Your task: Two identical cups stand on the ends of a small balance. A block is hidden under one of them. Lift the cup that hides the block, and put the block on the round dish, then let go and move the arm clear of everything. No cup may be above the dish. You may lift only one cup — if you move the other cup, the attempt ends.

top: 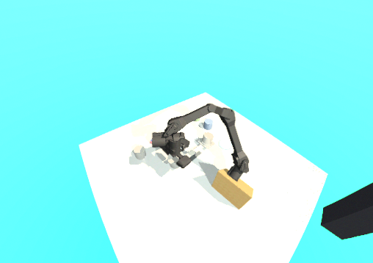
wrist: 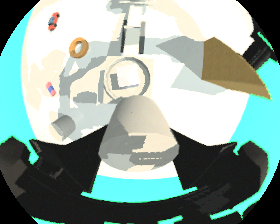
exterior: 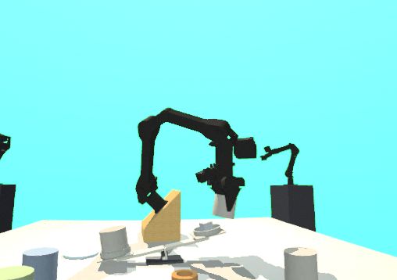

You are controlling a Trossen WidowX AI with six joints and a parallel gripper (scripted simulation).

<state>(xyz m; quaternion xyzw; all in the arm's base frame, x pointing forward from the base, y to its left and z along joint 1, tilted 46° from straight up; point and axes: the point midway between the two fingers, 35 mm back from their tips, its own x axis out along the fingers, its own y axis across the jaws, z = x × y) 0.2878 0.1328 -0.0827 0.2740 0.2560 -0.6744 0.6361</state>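
Right now the pale blue block is 10 mm ahead of my gripper tip, 60 mm to the right of it and 40 mm below it. Also, from my gripper tip: orange ring: 160 mm ahead, 170 mm to the right, 120 mm below; then grey cup: 340 mm to the right, 70 mm below; then red toy car: 290 mm ahead, 310 mm to the right, 120 mm below.
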